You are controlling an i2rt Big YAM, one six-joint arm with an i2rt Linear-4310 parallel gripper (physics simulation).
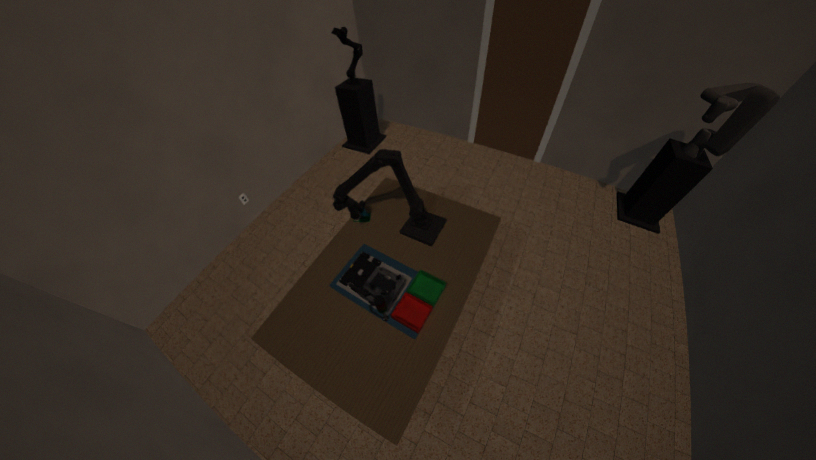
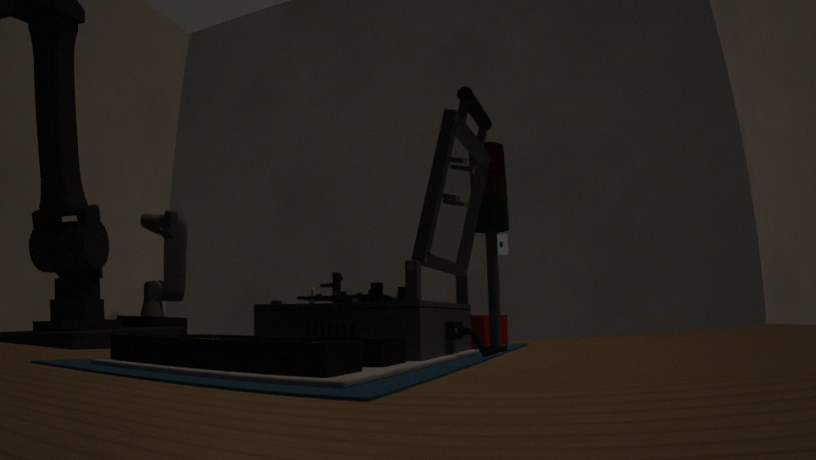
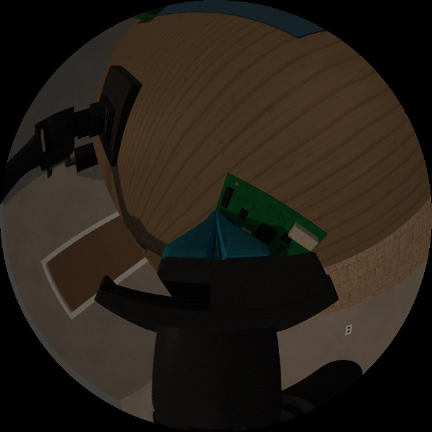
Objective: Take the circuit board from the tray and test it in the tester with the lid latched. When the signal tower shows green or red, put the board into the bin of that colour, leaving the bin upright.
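Places are measured from the arm's base along level axes (x ahead, y left, z up), in metres.
Where they show: gripper, fingertip midpoint: [image 1: 367, 215]; arm's base at its link origin: [image 1: 421, 223] [image 2: 78, 330].
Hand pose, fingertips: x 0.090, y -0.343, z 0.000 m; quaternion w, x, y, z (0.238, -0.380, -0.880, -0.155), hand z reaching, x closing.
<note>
Each offset is from my fingertips to the top centre of the thing. "pt": to the spot under its first point. Level surfaces: height alone.
The green circuit board [image 3: 271, 219] lies flat on the wooden table @(dz -0.022 m) [image 3: 261, 120] [image 1: 341, 366] near its edge, far from the tray. My gripper [image 3: 217, 212] [image 1: 360, 215] has teal fingers pressed together with nothing between them. It sits low beside the board's left end and hides part of it. The tester [image 1: 389, 285] [image 2: 365, 326] stands on the blue mat @(dz -0.020 m) [image 1: 337, 284] [image 2: 399, 378] with its lid @(dx +0.513, dy +0.342, dz +0.204 m) [image 2: 450, 188] raised upright. The dark tray @(pt dx +0.346, dy +0.161, dz -0.007 m) [image 1: 359, 267] [image 2: 227, 350] lies next to it. The signal tower @(pt dx +0.541, dy +0.421, dz +0.175 m) [image 2: 494, 188] looks unlit. The green bin @(dx +0.299, dy +0.558, dz +0.025 m) [image 1: 427, 286] and the red bin [image 1: 411, 312] [image 2: 489, 326] stand upright beside the tester.
My arm's base [image 1: 423, 228] [image 2: 68, 240] stands at the table's far side. Two other arms on black pedestals [image 1: 358, 114] [image 1: 662, 185] stand on the floor by the walls. The scene is dim.
</note>
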